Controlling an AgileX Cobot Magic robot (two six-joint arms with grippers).
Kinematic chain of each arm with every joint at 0, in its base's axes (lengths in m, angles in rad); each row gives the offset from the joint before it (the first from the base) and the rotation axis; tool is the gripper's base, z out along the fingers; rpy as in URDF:
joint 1: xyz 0 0 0.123 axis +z
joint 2: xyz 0 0 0 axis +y
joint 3: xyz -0.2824 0 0.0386 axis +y
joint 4: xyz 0.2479 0 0.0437 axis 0.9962 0 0.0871
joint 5: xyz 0 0 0 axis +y
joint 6: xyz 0.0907 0 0.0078 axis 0.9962 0 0.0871
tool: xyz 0 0 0 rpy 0 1.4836 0
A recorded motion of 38 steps. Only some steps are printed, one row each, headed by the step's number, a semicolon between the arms.
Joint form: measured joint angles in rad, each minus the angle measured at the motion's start. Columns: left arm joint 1, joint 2, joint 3, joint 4, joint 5, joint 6; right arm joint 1, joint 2, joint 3, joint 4, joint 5, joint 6.
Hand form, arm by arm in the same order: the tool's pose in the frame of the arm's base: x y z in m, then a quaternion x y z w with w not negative. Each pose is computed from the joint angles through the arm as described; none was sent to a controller.
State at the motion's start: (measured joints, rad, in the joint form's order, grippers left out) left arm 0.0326 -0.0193 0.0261 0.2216 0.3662 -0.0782; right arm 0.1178 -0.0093 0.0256 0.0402 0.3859 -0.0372
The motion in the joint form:
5: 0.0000 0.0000 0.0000 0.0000 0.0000 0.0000; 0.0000 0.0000 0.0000 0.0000 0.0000 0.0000
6: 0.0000 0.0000 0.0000 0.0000 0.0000 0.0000; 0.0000 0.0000 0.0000 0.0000 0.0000 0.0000
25: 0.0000 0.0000 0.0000 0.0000 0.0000 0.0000; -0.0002 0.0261 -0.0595 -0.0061 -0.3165 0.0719
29: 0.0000 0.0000 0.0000 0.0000 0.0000 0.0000; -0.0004 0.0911 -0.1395 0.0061 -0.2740 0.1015
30: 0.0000 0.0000 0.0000 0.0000 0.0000 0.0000; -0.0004 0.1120 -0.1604 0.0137 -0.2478 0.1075
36: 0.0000 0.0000 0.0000 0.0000 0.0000 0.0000; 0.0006 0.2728 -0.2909 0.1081 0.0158 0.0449
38: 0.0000 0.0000 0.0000 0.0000 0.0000 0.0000; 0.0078 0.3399 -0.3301 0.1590 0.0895 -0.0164
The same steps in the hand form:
5: 0.0521 0.0089 0.1732 0.01478 0.79774 0.07996 0.59750; 0.0518 0.0075 0.1703 -0.05205 0.80750 0.04071 0.58616
6: 0.0521 0.0089 0.1732 0.01478 0.79774 0.07996 0.59750; 0.0518 0.0075 0.1703 -0.05205 0.80750 0.04071 0.58616
25: 0.0521 0.0089 0.1732 0.01478 0.79774 0.07996 0.59750; 0.0560 0.0068 0.2173 -0.01783 0.69442 0.06773 0.71615
29: 0.0521 0.0089 0.1732 0.01478 0.79774 0.07996 0.59750; 0.0586 0.0074 0.2367 -0.00433 0.70443 0.08244 0.70495
30: 0.0521 0.0089 0.1732 0.01478 0.79774 0.07996 0.59750; 0.0599 0.0078 0.2402 -0.00035 0.71365 0.08686 0.69509
36: 0.0521 0.0089 0.1732 0.01478 0.79774 0.07996 0.59750; 0.0706 0.0137 0.2502 -0.00658 0.80724 0.10038 0.58159
38: 0.0521 0.0089 0.1732 0.01478 0.79774 0.07996 0.59750; 0.0760 0.0179 0.2525 -0.02560 0.83433 0.10595 0.54038

